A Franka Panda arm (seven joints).
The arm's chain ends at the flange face. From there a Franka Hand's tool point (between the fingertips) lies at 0.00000 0.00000 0.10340 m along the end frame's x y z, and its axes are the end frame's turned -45 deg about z.
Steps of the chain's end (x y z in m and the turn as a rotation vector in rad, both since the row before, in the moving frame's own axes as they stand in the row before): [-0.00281, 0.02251, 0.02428, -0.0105, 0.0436, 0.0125]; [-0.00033, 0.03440, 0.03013, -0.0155, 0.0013, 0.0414]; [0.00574, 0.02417, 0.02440, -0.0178, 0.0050, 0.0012]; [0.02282, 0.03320, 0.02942, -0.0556, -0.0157, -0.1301]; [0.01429, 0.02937, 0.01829, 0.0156, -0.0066, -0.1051]
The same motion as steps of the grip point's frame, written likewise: [-0.01551, 0.01790, 0.02418, -0.0383, 0.0234, 0.0125]; [-0.02562, 0.02530, 0.03012, -0.0119, -0.0100, 0.0414]; [-0.01397, 0.02282, 0.02438, -0.0161, -0.0091, 0.0012]; [-0.01235, 0.04286, 0.02925, -0.0282, -0.0504, -0.1301]; [-0.01009, 0.02922, 0.01828, 0.0157, 0.0064, -0.1051]
